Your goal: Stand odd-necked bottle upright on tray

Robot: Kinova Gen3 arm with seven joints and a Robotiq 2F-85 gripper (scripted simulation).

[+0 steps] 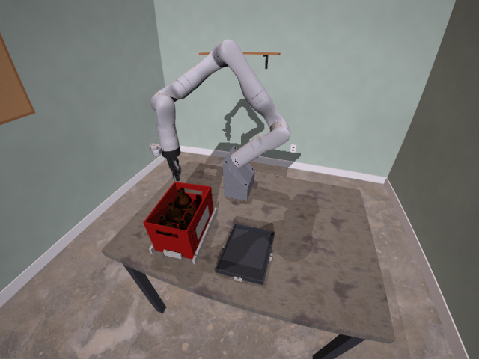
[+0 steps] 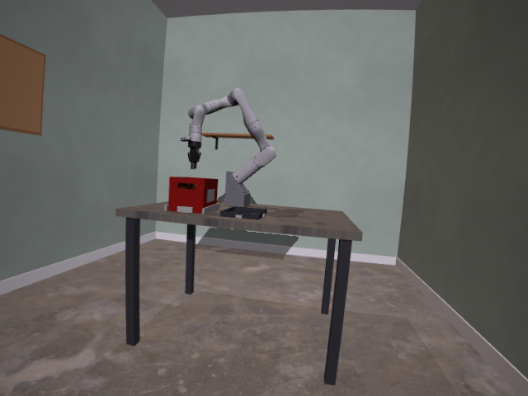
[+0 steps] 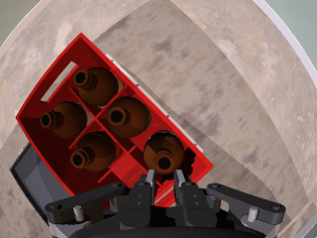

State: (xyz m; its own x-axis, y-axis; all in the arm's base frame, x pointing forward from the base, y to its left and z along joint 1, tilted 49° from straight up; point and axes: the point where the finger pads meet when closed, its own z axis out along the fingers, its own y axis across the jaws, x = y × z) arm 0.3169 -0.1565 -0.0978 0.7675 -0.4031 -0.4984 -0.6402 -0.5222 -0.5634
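The crate lies 80 mm ahead of my hand, 50 mm to the left of it and 160 mm below it. From my hand the other things lie so: dark tray: 110 mm ahead, 350 mm to the left, 230 mm below.
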